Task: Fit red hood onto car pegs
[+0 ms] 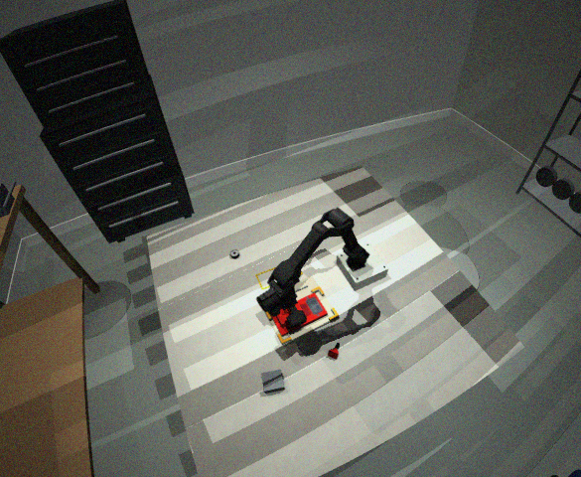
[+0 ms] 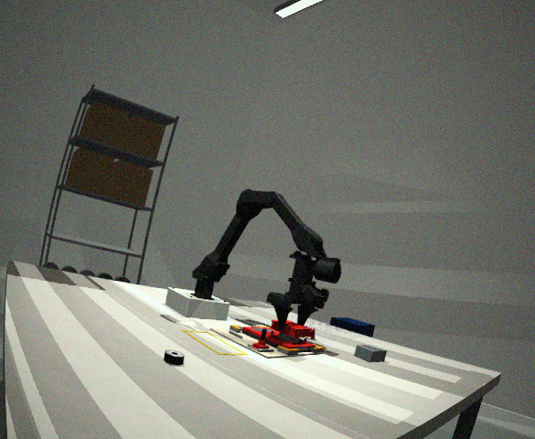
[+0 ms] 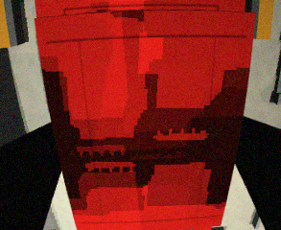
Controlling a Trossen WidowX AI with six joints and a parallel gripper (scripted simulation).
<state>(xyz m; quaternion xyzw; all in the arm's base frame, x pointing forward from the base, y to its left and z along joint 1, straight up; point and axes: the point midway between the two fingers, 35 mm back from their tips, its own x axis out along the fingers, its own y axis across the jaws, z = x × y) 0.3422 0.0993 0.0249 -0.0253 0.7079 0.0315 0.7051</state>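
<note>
Right now the grey engine block is 3 cm below my gripper tip. From my gripper tip the other things lie so: red hood (1 cm above); black wheel (41 cm to the right, 11 cm ahead, 5 cm below).
</note>
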